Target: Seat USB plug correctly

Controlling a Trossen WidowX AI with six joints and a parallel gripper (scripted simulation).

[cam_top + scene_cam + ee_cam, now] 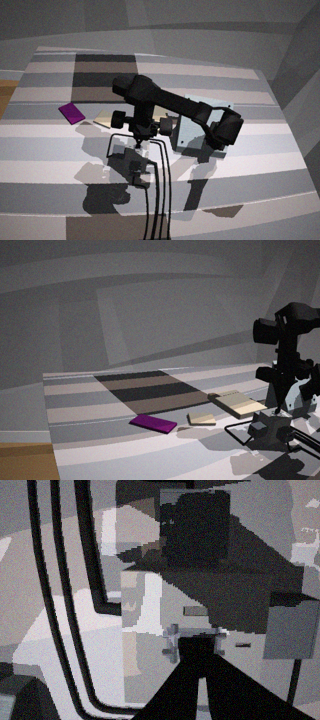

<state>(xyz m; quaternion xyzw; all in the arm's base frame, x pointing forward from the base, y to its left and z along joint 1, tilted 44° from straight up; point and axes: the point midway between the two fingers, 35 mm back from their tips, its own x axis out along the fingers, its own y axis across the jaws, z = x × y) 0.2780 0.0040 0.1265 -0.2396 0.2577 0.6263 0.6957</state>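
The dark USB plug lies 2 cm below my gripper tip. From my gripper tip the other things lie so: tan tile: 20 cm to the right, 13 cm ahead, 10 cm below; then purple card: 27 cm ahead, 21 cm to the right, 10 cm below; then tan board: 25 cm to the right, 10 cm below, 6 cm behind.
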